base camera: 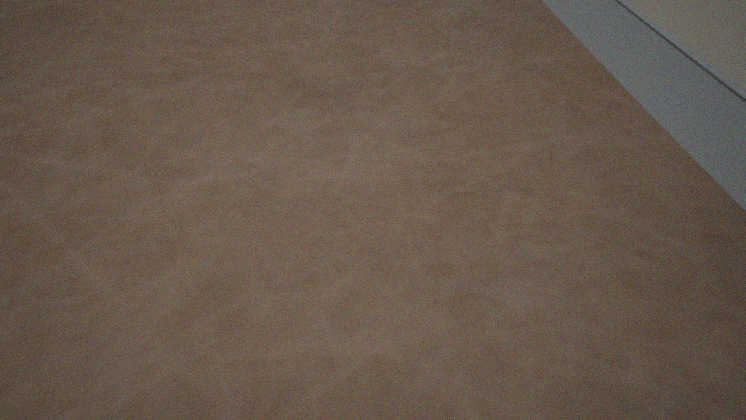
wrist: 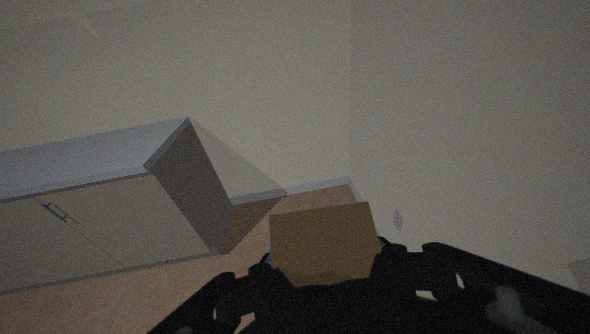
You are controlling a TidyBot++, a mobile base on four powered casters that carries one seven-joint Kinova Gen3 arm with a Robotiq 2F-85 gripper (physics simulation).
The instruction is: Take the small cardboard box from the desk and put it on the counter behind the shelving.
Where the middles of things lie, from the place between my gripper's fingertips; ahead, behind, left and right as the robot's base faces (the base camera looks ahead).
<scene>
The small cardboard box (wrist: 324, 246) lies 30 mm behind my hand and 10 mm above it.
</scene>
